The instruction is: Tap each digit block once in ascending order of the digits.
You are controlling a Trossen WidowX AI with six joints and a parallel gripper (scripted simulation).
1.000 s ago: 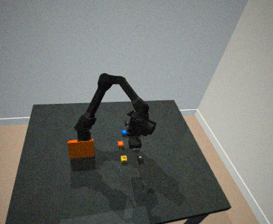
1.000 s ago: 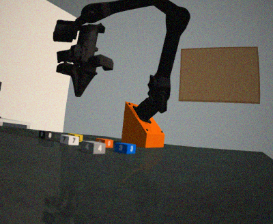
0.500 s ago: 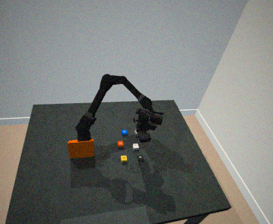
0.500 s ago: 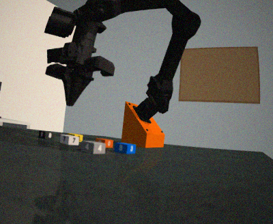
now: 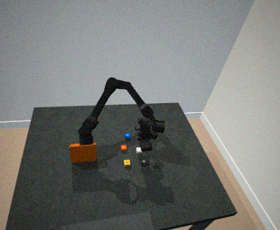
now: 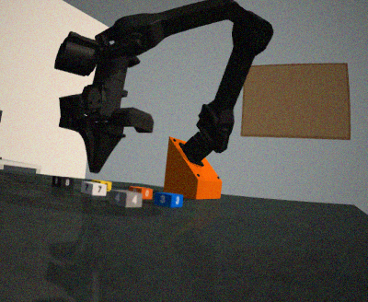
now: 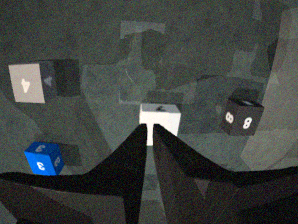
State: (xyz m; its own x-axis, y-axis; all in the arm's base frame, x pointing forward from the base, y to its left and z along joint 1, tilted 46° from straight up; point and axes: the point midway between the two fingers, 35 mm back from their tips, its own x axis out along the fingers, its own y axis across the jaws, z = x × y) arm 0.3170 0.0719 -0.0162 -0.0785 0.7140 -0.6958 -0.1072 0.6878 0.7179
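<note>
My gripper tip is 1 cm past the white block, 1 cm to the left of it and 3 cm above it. From my gripper tip the other things lie so: grey block (2 cm ahead, 10 cm to the left, 3 cm below); then black block (1 cm ahead, 10 cm to the right, 3 cm below); then orange block (10 cm behind, 1 cm to the left, 3 cm below).
</note>
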